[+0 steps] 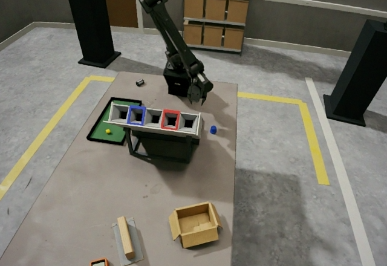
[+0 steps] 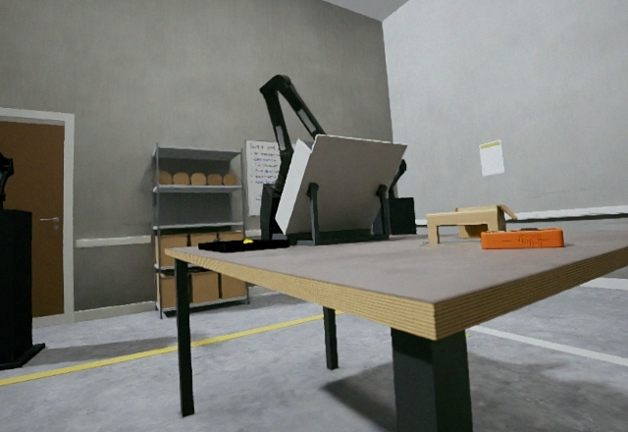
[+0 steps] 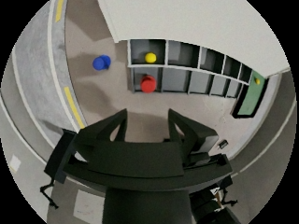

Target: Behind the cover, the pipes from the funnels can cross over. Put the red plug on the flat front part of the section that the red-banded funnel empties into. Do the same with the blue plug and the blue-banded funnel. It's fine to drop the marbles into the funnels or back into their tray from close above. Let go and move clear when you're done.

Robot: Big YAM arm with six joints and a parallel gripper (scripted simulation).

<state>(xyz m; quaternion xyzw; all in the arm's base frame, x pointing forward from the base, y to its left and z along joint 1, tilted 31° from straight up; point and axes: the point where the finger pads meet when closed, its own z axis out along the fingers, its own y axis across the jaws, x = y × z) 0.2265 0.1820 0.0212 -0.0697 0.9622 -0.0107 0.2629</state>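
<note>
The green marble tray lies 460 mm to the right of my hand, 140 mm below it and 140 mm ahead of it. Round my hand: orange device 930 mm ahead, 130 mm below, 90 mm to the right; then white cover 210 mm ahead, 120 mm to the right, 60 mm above; then cardboard box 620 mm ahead, 180 mm to the left, 110 mm below.
</note>
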